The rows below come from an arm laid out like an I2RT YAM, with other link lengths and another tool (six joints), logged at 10 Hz.
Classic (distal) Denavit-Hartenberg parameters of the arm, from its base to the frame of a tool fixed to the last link. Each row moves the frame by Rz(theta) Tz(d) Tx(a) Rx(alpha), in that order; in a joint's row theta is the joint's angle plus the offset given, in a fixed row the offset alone. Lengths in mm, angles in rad.
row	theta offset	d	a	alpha
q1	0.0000	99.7	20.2	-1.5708
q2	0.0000	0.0	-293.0	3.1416
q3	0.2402	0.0	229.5	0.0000
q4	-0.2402	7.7	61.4	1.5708
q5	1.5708	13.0	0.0	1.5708
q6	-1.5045	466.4	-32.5	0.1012
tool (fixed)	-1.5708	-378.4	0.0	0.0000
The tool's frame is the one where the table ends.
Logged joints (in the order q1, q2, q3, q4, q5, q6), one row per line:
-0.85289, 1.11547, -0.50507, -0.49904, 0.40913, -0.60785
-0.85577, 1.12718, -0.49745, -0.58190, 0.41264, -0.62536
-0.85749, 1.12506, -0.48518, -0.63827, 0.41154, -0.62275
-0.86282, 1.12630, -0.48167, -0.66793, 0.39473, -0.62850
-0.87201, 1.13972, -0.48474, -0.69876, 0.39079, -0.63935
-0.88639, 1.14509, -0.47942, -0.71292, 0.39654, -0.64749
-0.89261, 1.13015, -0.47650, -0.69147, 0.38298, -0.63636
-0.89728, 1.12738, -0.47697, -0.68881, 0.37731, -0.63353
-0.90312, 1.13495, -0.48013, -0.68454, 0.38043, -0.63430
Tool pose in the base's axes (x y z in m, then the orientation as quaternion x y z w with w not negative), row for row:
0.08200, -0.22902, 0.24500, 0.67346, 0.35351, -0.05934, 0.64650
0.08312, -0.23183, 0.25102, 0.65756, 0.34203, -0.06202, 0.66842
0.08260, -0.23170, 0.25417, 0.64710, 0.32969, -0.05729, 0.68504
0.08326, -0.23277, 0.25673, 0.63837, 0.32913, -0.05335, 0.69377
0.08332, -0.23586, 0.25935, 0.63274, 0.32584, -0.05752, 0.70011
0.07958, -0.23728, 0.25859, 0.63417, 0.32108, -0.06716, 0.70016
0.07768, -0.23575, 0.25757, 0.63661, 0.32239, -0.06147, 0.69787
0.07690, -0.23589, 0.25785, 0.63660, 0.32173, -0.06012, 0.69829
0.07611, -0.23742, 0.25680, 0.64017, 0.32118, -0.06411, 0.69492
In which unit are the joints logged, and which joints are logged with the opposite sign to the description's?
The joints are logged in radians. Opposite sign: q3, q4.
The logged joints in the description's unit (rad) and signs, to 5 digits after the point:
-0.85289, 1.11547, 0.50507, 0.49904, 0.40913, -0.60785
-0.85577, 1.12718, 0.49745, 0.58190, 0.41264, -0.62536
-0.85749, 1.12506, 0.48518, 0.63827, 0.41154, -0.62275
-0.86282, 1.12630, 0.48167, 0.66793, 0.39473, -0.62850
-0.87201, 1.13972, 0.48474, 0.69876, 0.39079, -0.63935
-0.88639, 1.14509, 0.47942, 0.71292, 0.39654, -0.64749
-0.89261, 1.13015, 0.47650, 0.69147, 0.38298, -0.63636
-0.89728, 1.12738, 0.47697, 0.68881, 0.37731, -0.63353
-0.90312, 1.13495, 0.48013, 0.68454, 0.38043, -0.63430

